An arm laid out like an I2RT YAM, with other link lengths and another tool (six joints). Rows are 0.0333 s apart.
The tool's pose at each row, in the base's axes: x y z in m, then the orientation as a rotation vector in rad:
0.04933, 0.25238, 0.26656, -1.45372, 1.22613, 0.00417
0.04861, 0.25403, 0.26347, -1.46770, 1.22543, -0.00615
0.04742, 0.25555, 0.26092, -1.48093, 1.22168, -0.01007
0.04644, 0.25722, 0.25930, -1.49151, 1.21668, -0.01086
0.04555, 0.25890, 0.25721, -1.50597, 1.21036, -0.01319
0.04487, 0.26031, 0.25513, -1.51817, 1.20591, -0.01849
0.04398, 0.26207, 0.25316, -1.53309, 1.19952, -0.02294
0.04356, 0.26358, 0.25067, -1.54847, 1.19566, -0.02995
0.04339, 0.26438, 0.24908, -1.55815, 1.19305, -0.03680
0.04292, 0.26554, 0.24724, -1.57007, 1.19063, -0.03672
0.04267, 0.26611, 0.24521, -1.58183, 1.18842, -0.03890
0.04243, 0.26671, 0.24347, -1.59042, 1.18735, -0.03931
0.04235, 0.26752, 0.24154, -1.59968, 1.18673, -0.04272
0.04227, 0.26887, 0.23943, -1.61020, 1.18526, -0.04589
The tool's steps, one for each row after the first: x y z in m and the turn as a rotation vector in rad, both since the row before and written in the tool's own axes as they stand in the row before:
0.00049, 0.00307, 0.00176, -0.00626, 0.00849, -0.01175
-0.00001, 0.00295, 0.00123, -0.00779, 0.00276, -0.00986
-0.00060, 0.00216, 0.00117, -0.00678, -0.00043, -0.00780
-0.00030, 0.00243, 0.00140, -0.00888, 0.00049, -0.01096
-0.00006, 0.00222, 0.00135, -0.00629, 0.00288, -0.01036
-0.00048, 0.00233, 0.00145, -0.00836, 0.00179, -0.01218
0.00018, 0.00235, 0.00176, -0.00834, 0.00508, -0.01218
0.00025, 0.00141, 0.00108, -0.00419, 0.00447, -0.00890
-0.00003, 0.00183, 0.00126, -0.00898, 0.00124, -0.00649
0.00057, 0.00175, 0.00105, -0.00797, 0.00265, -0.00734
0.00039, 0.00153, 0.00098, -0.00647, 0.00163, -0.00450
0.00041, 0.00158, 0.00131, -0.00590, 0.00381, -0.00591
0.00012, 0.00176, 0.00178, -0.00679, 0.00344, -0.00680

